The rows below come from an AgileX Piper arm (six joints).
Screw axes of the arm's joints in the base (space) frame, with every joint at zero. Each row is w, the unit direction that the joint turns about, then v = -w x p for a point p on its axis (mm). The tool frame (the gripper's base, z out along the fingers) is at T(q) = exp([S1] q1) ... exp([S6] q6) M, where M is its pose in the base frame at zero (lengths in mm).
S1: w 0 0 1 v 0.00 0.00 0.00
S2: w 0 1 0 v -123.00 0.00 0.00
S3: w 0 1 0 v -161.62 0.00 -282.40
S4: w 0.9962 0 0.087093 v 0.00 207.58 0.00
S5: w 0 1 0 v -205.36 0.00 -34.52
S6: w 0.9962 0 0.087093 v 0.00 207.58 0.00
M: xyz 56.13 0.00 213.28 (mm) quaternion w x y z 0.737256 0 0.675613 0
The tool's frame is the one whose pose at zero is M.
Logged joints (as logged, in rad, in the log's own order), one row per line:
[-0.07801, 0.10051, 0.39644, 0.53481, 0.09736, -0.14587]
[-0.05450, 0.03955, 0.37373, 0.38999, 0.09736, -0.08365]
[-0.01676, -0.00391, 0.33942, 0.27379, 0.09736, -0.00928]
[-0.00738, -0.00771, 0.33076, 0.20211, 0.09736, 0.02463]
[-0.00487, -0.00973, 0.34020, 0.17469, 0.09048, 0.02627]
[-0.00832, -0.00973, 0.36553, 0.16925, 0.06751, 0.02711]
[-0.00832, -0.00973, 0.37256, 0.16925, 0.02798, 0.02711]
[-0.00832, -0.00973, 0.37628, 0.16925, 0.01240, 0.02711]
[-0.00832, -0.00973, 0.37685, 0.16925, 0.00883, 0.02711]
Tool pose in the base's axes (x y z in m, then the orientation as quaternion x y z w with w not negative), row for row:
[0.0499, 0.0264, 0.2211, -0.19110, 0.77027, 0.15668, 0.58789]
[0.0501, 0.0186, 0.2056, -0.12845, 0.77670, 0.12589, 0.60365]
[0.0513, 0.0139, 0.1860, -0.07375, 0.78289, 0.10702, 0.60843]
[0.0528, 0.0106, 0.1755, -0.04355, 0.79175, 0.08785, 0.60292]
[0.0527, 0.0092, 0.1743, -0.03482, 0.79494, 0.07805, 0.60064]
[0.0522, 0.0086, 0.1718, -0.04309, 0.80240, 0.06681, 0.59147]
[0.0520, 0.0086, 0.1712, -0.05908, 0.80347, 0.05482, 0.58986]
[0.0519, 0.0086, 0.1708, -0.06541, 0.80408, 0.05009, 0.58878]
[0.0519, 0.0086, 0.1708, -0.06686, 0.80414, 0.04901, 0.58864]
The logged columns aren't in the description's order. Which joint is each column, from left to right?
Columns, left to right: q4, q2, q5, q1, q6, q3.
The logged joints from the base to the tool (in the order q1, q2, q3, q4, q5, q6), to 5 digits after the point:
[0.53481, 0.10051, -0.14587, -0.07801, 0.39644, 0.09736]
[0.38999, 0.03955, -0.08365, -0.05450, 0.37373, 0.09736]
[0.27379, -0.00391, -0.00928, -0.01676, 0.33942, 0.09736]
[0.20211, -0.00771, 0.02463, -0.00738, 0.33076, 0.09736]
[0.17469, -0.00973, 0.02627, -0.00487, 0.34020, 0.09048]
[0.16925, -0.00973, 0.02711, -0.00832, 0.36553, 0.06751]
[0.16925, -0.00973, 0.02711, -0.00832, 0.37256, 0.02798]
[0.16925, -0.00973, 0.02711, -0.00832, 0.37628, 0.01240]
[0.16925, -0.00973, 0.02711, -0.00832, 0.37685, 0.00883]

